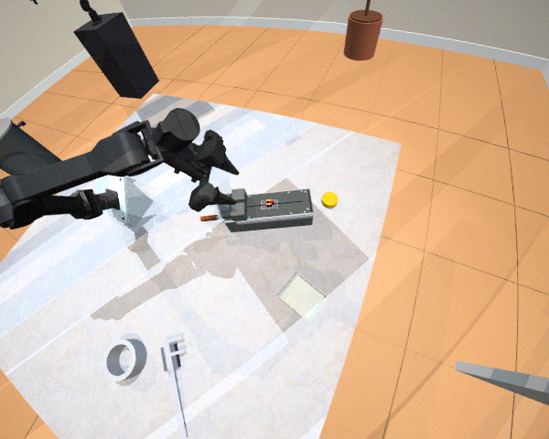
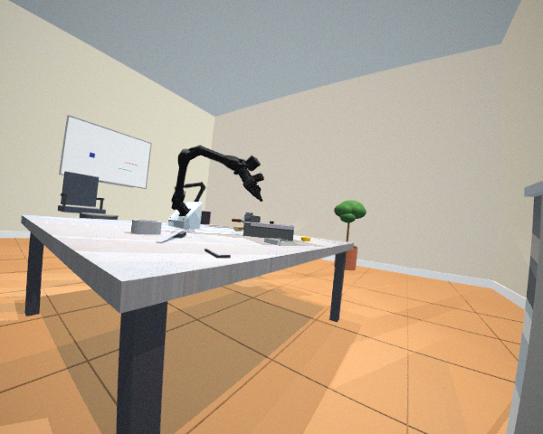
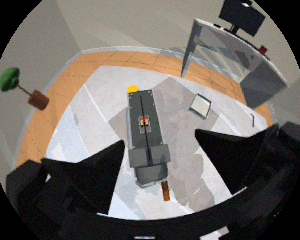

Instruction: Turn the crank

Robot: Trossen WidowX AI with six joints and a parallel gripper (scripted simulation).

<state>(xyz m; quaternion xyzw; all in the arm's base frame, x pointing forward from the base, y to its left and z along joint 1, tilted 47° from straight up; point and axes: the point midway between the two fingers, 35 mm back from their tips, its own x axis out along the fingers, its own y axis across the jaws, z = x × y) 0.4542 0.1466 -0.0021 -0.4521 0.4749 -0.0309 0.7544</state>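
My gripper tip is now 10 cm past the orange-brown crank handle, 6 cm to the left of it and 12 cm above it. Round my gripper tip: pale square tile (23 cm ahead, 17 cm to the right, 19 cm below); then red pointer (6 cm ahead, 5 cm to the left, 11 cm below); then yellow disc (21 cm ahead, 15 cm to the left, 19 cm below).
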